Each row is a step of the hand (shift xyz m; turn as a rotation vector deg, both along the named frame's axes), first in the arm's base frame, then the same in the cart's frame.
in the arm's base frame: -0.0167 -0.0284 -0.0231 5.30 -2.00 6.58
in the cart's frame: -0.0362 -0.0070 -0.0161 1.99 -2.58 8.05
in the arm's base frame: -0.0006 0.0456 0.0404 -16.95 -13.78 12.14
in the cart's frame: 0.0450 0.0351 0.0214 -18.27 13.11 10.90
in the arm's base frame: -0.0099 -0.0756 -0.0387 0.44 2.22 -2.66
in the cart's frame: -0.0755 -0.0380 -0.0129 1.69 -0.51 -3.02
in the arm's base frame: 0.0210 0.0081 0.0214 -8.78 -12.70 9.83
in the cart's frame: 0.0208 -0.0055 0.0224 -13.64 5.92 10.68
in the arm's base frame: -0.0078 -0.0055 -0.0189 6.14 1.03 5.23
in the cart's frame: -0.0116 -0.0033 -0.0174 4.77 -2.57 6.06
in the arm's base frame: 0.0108 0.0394 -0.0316 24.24 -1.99 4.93
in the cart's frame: 0.0339 -0.0053 -0.0386 11.19 -18.81 11.69
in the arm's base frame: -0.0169 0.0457 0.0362 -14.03 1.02 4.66
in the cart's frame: 0.0362 0.0469 0.0132 -5.40 13.80 0.07
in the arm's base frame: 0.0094 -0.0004 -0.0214 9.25 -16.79 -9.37
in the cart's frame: 0.0010 -0.0163 -0.0167 -11.17 -18.17 -0.46
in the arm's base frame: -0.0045 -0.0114 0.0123 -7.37 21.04 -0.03
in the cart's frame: -0.0100 0.0039 0.0136 14.24 14.65 -8.93
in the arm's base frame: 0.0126 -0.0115 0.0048 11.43 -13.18 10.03
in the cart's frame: -0.0027 -0.0132 0.0115 -3.93 -10.83 16.50
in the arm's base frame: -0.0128 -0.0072 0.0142 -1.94 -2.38 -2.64
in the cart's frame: -0.0103 0.0132 0.0117 -3.42 -0.42 -2.14
